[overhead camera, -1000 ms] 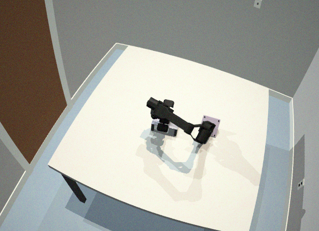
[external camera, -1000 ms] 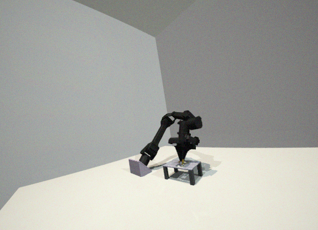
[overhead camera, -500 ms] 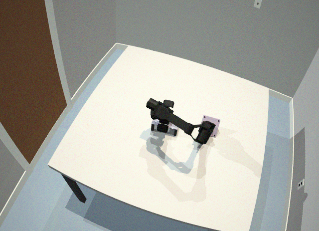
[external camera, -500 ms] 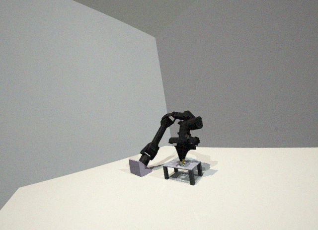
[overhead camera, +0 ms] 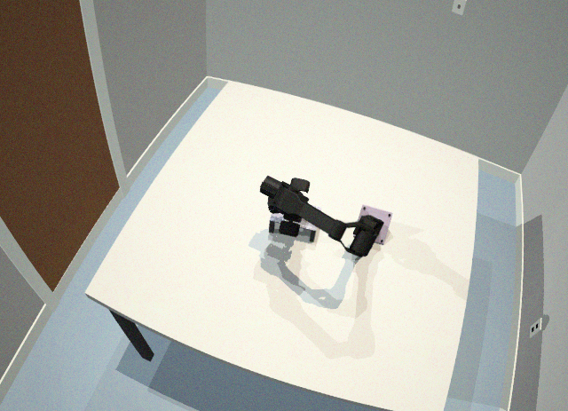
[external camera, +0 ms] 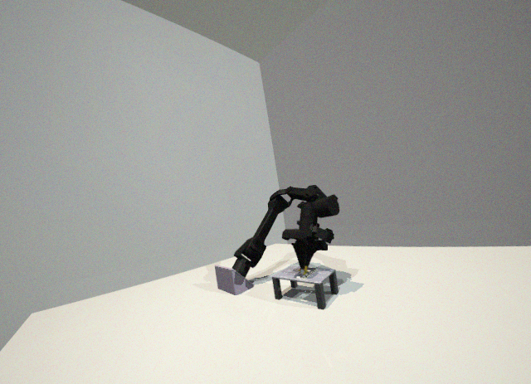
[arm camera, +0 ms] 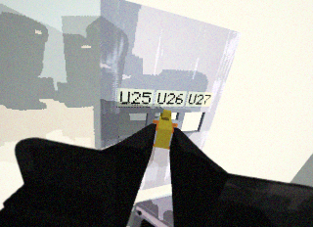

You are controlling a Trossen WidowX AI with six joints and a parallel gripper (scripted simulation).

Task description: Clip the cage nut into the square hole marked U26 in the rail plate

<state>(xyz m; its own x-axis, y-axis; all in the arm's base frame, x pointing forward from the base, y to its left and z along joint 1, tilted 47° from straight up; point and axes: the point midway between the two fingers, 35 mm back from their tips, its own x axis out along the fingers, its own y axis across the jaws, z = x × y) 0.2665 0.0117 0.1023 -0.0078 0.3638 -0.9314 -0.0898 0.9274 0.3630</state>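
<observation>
My gripper tip is now 1 cm above the yellow cage nut.
</observation>
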